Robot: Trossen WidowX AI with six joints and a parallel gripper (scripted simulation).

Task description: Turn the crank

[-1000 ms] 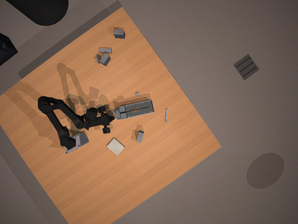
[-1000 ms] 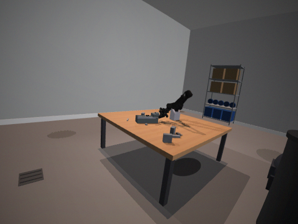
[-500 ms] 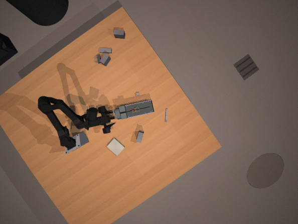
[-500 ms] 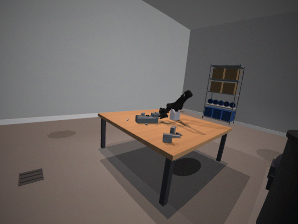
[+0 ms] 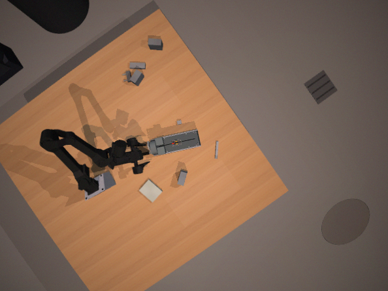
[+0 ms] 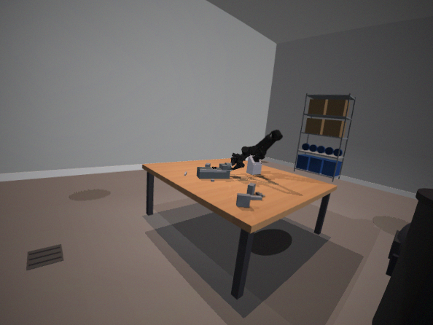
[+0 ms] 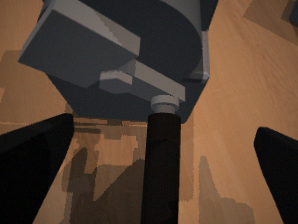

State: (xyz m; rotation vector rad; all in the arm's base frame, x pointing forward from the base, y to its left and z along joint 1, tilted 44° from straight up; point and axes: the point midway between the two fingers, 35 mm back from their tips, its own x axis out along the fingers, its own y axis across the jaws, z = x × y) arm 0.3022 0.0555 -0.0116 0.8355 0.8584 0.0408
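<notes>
Right now my gripper tip is 20 mm past the dark crank handle and 10 mm to the right of it. Round my gripper tip: red pointer 150 mm ahead, 20 mm to the right, 10 mm above; white square plate 100 mm behind, 190 mm to the right, 60 mm below; small grey cube 230 mm ahead, 70 mm to the left, 60 mm below.
</notes>
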